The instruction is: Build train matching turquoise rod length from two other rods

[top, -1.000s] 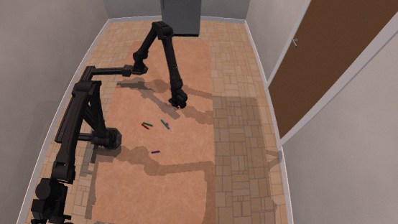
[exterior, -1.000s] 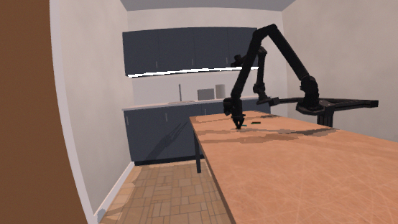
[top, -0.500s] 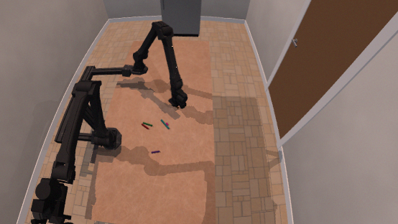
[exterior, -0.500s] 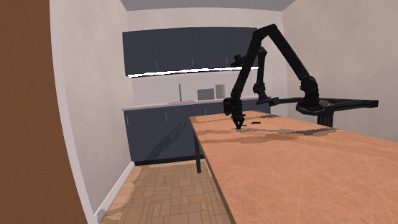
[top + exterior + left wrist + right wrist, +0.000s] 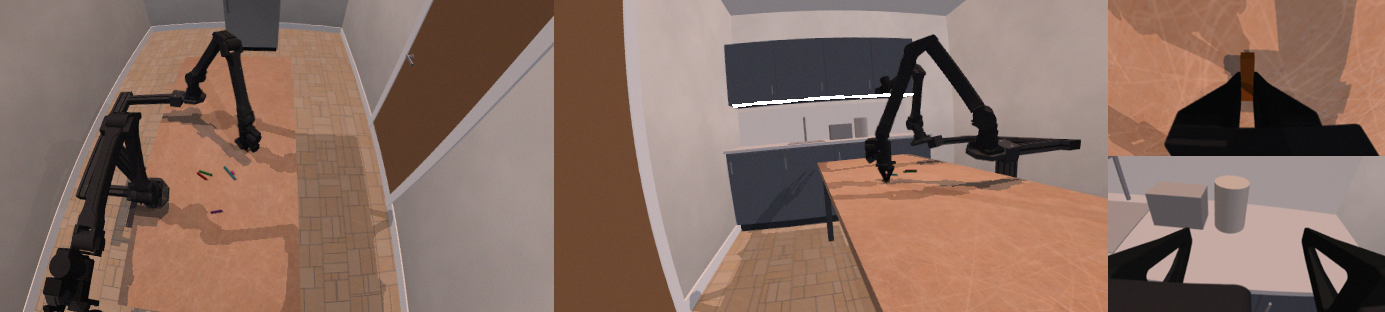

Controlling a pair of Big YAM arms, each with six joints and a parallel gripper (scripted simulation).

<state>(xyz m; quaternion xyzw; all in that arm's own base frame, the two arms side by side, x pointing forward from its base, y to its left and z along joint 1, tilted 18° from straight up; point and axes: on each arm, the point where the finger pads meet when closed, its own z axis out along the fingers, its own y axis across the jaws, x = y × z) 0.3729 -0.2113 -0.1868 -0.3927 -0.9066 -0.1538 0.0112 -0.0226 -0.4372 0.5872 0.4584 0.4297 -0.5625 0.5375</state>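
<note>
Now: left hand 60 mm past the turquoise rod, 170 mm to the left of it and 10 mm above it. Also, from my left hand: red rod 210 mm behind, 210 mm to the right, 10 mm below; then green rod 190 mm behind, 190 mm to the right, 10 mm below; then orange rod right at my left hand.
</note>
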